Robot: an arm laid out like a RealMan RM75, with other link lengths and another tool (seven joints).
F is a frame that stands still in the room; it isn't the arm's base.
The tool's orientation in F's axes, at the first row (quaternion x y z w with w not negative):
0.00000 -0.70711 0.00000 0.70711
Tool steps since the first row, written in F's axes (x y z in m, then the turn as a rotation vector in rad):
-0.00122 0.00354 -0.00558 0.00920 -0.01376 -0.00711
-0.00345 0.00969 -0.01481 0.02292 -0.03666 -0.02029
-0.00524 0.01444 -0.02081 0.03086 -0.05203 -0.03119
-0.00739 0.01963 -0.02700 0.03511 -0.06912 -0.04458
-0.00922 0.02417 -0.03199 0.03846 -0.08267 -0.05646
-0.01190 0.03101 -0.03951 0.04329 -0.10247 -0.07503
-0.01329 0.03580 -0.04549 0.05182 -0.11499 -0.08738
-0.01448 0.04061 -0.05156 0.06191 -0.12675 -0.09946
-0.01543 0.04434 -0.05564 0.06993 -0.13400 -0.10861
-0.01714 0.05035 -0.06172 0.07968 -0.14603 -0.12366
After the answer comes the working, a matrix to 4 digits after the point.
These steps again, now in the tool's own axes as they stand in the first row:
-0.00558 0.00354 0.00122 -0.00711 -0.01376 -0.00920
-0.01481 0.00969 0.00345 -0.02029 -0.03666 -0.02292
-0.02081 0.01444 0.00524 -0.03119 -0.05203 -0.03086
-0.02700 0.01963 0.00739 -0.04458 -0.06912 -0.03511
-0.03199 0.02417 0.00922 -0.05646 -0.08267 -0.03846
-0.03951 0.03101 0.01190 -0.07503 -0.10247 -0.04329
-0.04549 0.03580 0.01329 -0.08738 -0.11499 -0.05182
-0.05156 0.04061 0.01448 -0.09946 -0.12675 -0.06191
-0.05564 0.04434 0.01543 -0.10861 -0.13400 -0.06993
-0.06172 0.05035 0.01714 -0.12366 -0.14603 -0.07968

The tool's axes in the first row as the columns of a matrix, in F's axes (rounded; the answer above uses it unrounded):
0.0000 0.0000 -1.0000
0.0000 1.0000 0.0000
1.0000 0.0000 0.0000

